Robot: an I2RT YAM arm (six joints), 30 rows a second.
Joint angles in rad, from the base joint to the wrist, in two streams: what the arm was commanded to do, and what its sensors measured. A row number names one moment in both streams.
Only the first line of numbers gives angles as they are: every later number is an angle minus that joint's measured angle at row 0.
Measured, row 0: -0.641, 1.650, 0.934, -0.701, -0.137, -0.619
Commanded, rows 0 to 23: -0.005, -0.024, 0.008, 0.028, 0.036, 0.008; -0.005, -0.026, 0.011, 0.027, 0.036, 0.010; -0.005, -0.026, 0.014, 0.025, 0.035, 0.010; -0.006, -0.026, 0.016, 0.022, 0.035, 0.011; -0.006, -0.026, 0.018, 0.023, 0.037, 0.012; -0.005, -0.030, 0.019, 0.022, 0.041, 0.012; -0.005, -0.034, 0.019, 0.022, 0.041, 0.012; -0.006, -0.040, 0.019, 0.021, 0.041, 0.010; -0.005, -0.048, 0.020, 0.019, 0.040, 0.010; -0.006, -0.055, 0.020, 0.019, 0.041, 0.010; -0.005, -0.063, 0.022, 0.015, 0.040, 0.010; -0.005, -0.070, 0.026, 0.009, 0.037, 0.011; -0.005, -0.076, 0.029, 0.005, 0.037, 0.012; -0.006, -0.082, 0.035, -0.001, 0.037, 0.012; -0.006, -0.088, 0.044, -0.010, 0.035, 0.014; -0.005, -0.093, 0.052, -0.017, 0.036, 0.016; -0.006, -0.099, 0.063, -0.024, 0.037, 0.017; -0.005, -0.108, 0.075, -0.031, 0.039, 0.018; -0.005, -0.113, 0.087, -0.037, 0.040, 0.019; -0.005, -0.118, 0.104, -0.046, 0.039, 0.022; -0.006, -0.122, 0.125, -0.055, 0.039, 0.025; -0.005, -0.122, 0.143, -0.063, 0.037, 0.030; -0.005, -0.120, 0.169, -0.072, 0.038, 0.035; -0.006, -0.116, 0.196, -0.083, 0.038, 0.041
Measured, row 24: -0.003, -0.095, 0.133, -0.022, 0.030, 0.022
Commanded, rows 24 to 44: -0.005, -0.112, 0.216, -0.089, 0.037, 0.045; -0.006, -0.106, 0.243, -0.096, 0.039, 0.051; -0.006, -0.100, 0.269, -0.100, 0.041, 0.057; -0.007, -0.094, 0.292, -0.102, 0.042, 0.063; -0.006, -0.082, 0.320, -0.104, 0.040, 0.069; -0.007, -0.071, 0.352, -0.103, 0.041, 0.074; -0.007, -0.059, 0.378, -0.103, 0.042, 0.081; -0.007, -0.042, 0.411, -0.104, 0.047, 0.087; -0.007, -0.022, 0.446, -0.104, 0.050, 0.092; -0.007, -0.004, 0.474, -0.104, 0.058, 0.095; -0.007, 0.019, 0.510, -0.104, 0.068, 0.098; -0.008, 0.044, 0.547, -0.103, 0.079, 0.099; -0.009, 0.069, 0.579, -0.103, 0.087, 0.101; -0.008, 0.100, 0.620, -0.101, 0.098, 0.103; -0.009, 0.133, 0.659, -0.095, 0.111, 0.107; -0.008, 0.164, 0.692, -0.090, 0.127, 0.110; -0.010, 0.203, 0.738, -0.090, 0.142, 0.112; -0.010, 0.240, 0.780, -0.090, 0.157, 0.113; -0.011, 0.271, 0.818, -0.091, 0.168, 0.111; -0.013, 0.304, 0.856, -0.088, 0.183, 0.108; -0.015, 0.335, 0.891, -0.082, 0.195, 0.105
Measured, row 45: -0.008, 0.273, 0.809, -0.063, 0.135, 0.097
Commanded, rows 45 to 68: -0.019, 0.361, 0.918, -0.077, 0.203, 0.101; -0.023, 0.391, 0.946, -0.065, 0.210, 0.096; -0.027, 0.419, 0.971, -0.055, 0.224, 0.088; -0.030, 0.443, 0.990, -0.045, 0.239, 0.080; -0.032, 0.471, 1.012, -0.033, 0.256, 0.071; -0.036, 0.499, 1.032, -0.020, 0.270, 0.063; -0.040, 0.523, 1.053, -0.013, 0.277, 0.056; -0.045, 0.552, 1.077, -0.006, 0.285, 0.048; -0.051, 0.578, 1.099, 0.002, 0.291, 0.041; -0.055, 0.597, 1.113, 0.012, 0.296, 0.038; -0.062, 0.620, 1.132, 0.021, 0.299, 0.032; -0.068, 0.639, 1.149, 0.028, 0.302, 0.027; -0.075, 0.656, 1.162, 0.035, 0.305, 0.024; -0.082, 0.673, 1.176, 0.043, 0.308, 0.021; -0.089, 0.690, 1.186, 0.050, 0.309, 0.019; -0.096, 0.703, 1.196, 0.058, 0.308, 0.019; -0.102, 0.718, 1.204, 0.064, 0.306, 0.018; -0.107, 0.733, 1.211, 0.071, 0.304, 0.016; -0.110, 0.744, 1.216, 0.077, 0.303, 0.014; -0.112, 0.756, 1.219, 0.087, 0.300, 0.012; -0.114, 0.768, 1.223, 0.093, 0.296, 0.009; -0.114, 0.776, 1.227, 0.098, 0.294, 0.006; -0.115, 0.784, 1.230, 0.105, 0.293, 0.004; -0.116, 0.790, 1.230, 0.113, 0.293, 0.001
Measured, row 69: -0.115, 0.762, 1.199, 0.085, 0.291, 0.017
